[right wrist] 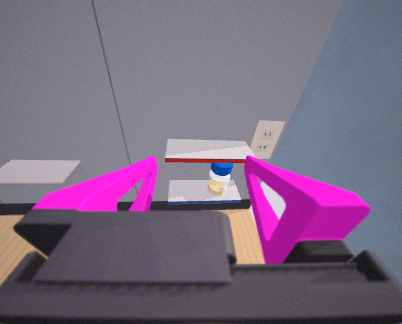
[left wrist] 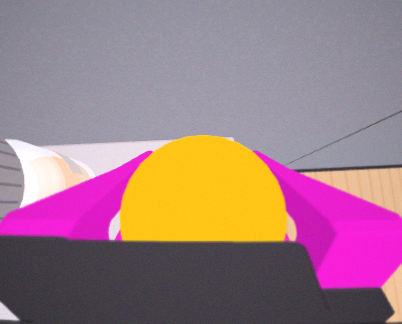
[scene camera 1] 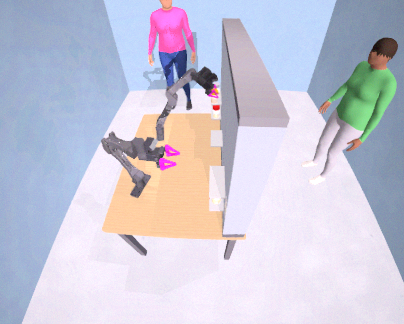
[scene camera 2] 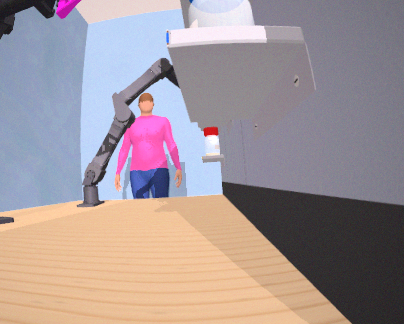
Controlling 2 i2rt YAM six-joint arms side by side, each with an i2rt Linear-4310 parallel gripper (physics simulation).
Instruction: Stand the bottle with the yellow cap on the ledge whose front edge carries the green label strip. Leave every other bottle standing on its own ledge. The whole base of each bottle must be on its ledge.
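Pixels of known places: left gripper, between the fingertips: (left wrist: 202, 161) (scene camera 1: 217, 95); right gripper, between the fingertips: (right wrist: 200, 162) (scene camera 1: 178, 158); left arm's base, origin of its link: (scene camera 1: 160, 133) (scene camera 2: 91, 205); right arm's base, origin of its link: (scene camera 1: 141, 185).
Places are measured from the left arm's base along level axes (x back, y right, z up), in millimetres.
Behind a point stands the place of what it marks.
Note:
My left gripper (scene camera 1: 214, 93) {x -495, y 73, z 358 mm} (left wrist: 202, 161) {x -495, y 73, z 358 mm} is shut on the yellow-capped bottle, whose cap (left wrist: 202, 195) {x -476, y 69, z 405 mm} fills the space between the fingers. The cap hides most of the bottle, and its base does not show. Behind it in the left wrist view is a pale ledge (left wrist: 110, 155) {x -526, y 7, z 300 mm}, partly covered by the fingers. Another bottle (left wrist: 50, 180) {x -503, y -6, z 360 mm} stands at the left in that view. The green label strip cannot be made out clearly, and whether the held bottle touches the ledge is hidden. My right gripper (scene camera 1: 177, 158) {x -163, y 696, z 410 mm} (right wrist: 200, 162) {x -163, y 696, z 410 mm} is open and empty, over the table.
A red-capped bottle (scene camera 1: 216, 110) {x -483, y 88, z 237 mm} (scene camera 2: 212, 143) {x -481, y 92, z 203 mm} stands on a small ledge (scene camera 2: 212, 159) {x -485, y 54, z 148 mm}. A blue-capped bottle (right wrist: 218, 183) {x -312, y 806, z 212 mm} stands on the blue-strip ledge (right wrist: 185, 191) {x -349, y 730, z 160 mm}, below a red-strip ledge (right wrist: 205, 149) {x -342, y 771, z 300 mm}. Another ledge (right wrist: 40, 171) {x -415, y 404, z 230 mm} is at left. The grey wall (scene camera 1: 228, 100) {x -410, y 658, z 687 mm} carries the ledges.

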